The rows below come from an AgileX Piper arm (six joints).
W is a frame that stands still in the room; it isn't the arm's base.
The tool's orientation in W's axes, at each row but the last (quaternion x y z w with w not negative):
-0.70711, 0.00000, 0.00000, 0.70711
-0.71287, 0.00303, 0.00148, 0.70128
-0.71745, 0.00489, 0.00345, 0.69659
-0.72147, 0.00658, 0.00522, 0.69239
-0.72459, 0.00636, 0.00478, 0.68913
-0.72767, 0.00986, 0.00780, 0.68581
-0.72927, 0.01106, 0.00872, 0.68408
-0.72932, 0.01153, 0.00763, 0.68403
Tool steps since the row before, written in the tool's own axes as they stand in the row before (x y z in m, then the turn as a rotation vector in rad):
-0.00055, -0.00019, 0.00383, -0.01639, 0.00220, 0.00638
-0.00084, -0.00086, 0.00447, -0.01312, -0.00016, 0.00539
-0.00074, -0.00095, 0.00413, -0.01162, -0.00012, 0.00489
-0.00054, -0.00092, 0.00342, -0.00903, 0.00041, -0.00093
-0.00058, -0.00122, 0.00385, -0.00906, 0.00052, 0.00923
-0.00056, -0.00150, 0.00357, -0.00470, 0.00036, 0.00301
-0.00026, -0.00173, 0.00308, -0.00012, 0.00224, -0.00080
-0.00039, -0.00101, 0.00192, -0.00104, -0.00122, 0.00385
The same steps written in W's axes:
-0.00055, 0.00383, 0.00019, -0.01639, 0.00638, -0.00220
-0.00082, 0.00449, 0.00079, -0.01311, 0.00542, 0.00016
-0.00072, 0.00416, 0.00084, -0.01161, 0.00492, 0.00011
-0.00052, 0.00346, 0.00079, -0.00904, -0.00093, -0.00022
-0.00055, 0.00391, 0.00103, -0.00905, 0.00922, -0.00084
-0.00051, 0.00365, 0.00130, -0.00470, 0.00300, -0.00042
-0.00020, 0.00319, 0.00154, -0.00018, -0.00094, -0.00218
-0.00035, 0.00198, 0.00090, -0.00099, 0.00393, 0.00100

